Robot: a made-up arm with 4 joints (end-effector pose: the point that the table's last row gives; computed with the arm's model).
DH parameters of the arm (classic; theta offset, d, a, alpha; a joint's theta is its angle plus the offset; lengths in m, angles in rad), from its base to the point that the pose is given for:
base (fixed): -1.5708 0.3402 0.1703 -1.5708
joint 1: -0.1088 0 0.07 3.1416
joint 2: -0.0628 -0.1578 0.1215 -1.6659
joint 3: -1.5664 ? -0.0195 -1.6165
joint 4: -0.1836 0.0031 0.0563 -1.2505
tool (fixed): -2.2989 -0.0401 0 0
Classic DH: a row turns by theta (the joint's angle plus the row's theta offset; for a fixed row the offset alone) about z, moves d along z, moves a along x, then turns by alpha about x.
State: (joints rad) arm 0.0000 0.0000 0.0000 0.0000
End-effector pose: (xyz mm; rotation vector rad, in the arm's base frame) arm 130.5 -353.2 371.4 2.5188 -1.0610 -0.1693
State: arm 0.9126 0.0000 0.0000 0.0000
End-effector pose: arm 130.5 -306.9 214.6 -2.4850 0.8699 0.6139
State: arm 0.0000 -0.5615 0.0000 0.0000
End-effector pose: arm 130.5 -348.4 307.4 -2.7936 1.0550 0.4953
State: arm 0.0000 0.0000 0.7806 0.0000
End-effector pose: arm 133.8 -375.7 372.1 2.7751 -0.0125 -0.0273
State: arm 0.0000 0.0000 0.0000 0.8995
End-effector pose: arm 106.2 -353.2 317.5 2.6071 -1.3344 1.0493
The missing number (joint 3, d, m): -0.0324
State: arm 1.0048 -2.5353 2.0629 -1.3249
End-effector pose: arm 128.7 -131.3 284.6 -1.2700 0.2129 -1.2402
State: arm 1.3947 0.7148 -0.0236 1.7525
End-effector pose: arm 131.1 -226.9 139.1 -1.3744 1.5496 -1.2529
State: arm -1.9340 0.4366 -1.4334 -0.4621
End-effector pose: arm 167.0 -29.2 457.2 0.2108 -1.5633 1.6091
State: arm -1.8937 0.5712 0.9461 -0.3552
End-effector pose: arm 149.8 -22.0 453.0 0.0519 -0.1307 -0.2820
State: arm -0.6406 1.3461 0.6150 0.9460
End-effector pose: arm 109.4 -193.6 531.4 1.3443 0.3855 0.6998
